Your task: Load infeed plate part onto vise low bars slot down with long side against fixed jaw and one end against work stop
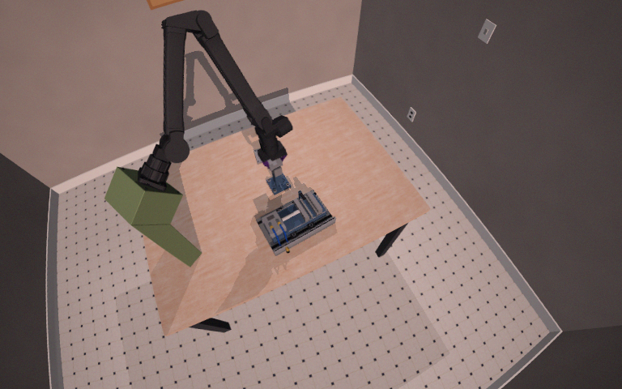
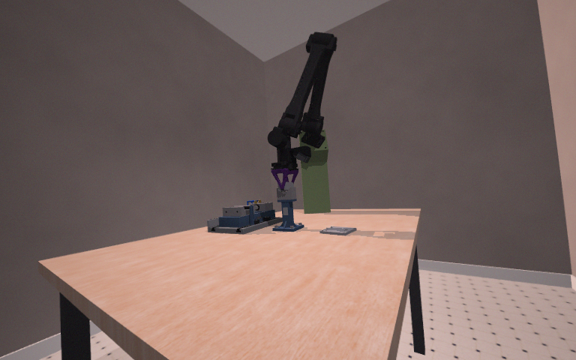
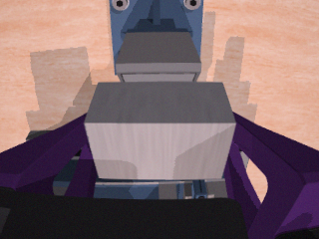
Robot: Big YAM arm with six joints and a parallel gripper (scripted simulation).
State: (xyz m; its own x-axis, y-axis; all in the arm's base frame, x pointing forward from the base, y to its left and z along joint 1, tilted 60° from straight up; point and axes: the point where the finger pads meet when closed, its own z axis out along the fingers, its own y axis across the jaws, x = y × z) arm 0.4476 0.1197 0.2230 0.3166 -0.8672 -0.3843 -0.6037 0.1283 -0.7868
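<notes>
My gripper is now 1 cm above the part. Round my hand: work stop rod (13 cm to the right, 11 cm ahead, 8 cm below); then moving jaw (19 cm to the right, 11 cm ahead, 9 cm below); then cylinder rod (21 cm to the right, 9 cm below, 6 cm ahead).
</notes>
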